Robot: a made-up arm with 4 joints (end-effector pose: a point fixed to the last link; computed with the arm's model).
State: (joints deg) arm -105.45 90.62 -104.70 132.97
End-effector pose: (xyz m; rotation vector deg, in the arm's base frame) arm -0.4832 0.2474 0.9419 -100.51 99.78 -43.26
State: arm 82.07 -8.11 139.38 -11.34
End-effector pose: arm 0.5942 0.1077 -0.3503 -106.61 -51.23 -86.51
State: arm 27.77 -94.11 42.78 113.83
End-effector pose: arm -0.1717 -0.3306 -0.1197 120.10 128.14 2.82
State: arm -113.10 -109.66 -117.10 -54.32
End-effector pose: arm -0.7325 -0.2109 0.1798 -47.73 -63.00 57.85
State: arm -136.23 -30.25 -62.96 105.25
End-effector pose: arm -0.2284 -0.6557 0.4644 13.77 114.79 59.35
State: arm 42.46 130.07 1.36 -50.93
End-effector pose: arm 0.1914 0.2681 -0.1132 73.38 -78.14 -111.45
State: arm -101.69 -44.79 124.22 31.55
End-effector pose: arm -0.4850 -0.0225 0.7556 -73.36 -12.22 108.35
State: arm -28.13 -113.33 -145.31 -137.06
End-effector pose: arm -0.0681 -0.1570 -0.6932 -23.93 -54.95 97.30
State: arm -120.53 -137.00 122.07 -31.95
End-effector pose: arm -0.5006 -0.3493 0.4400 56.41 -13.00 70.35
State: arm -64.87 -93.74 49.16 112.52
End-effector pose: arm -0.2957 -0.3321 0.3448 -70.97 -76.90 64.36
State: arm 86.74 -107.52 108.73 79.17
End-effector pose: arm 0.5423 -0.4181 -0.2680 52.26 74.52 59.60
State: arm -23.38 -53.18 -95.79 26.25
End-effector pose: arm -0.2357 -0.5097 -0.5737 74.18 51.55 33.18
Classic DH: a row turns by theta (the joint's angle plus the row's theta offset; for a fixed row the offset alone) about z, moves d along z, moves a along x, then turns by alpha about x. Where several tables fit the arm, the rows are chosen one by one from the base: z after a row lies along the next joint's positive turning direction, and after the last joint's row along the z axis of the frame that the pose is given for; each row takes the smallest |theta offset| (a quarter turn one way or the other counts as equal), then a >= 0, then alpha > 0; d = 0 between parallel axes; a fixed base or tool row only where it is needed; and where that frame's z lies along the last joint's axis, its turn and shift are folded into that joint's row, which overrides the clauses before.
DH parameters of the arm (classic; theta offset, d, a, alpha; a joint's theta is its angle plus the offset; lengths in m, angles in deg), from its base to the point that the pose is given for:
base (fixed): 0 0.1374 0 90
joint 1: 0 0.038 -0.0981 90
joint 2: 90 0.5421 0.0902 -90
joint 3: 83.28 0 0.3572 0
joint 4: -83.28 0.2794 0.11 -90
tool (fixed): 90 -0.0677 0 0

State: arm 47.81 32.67 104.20 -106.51
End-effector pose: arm 0.3225 0.2448 -0.4905 15.75 -47.13 -29.81
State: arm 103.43 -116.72 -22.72 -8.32
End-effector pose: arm 0.2625 -0.1414 0.5269 -77.44 -35.54 85.99
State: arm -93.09 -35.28 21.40 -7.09
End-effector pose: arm -0.2209 -0.2998 0.4048 17.59 85.03 37.72
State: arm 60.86 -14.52 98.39 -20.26
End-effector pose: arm 0.1995 0.0642 -0.4469 -77.44 -60.35 -30.52
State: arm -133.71 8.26 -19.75 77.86
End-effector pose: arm 0.1760 -0.3591 0.5599 -37.56 123.38 63.64
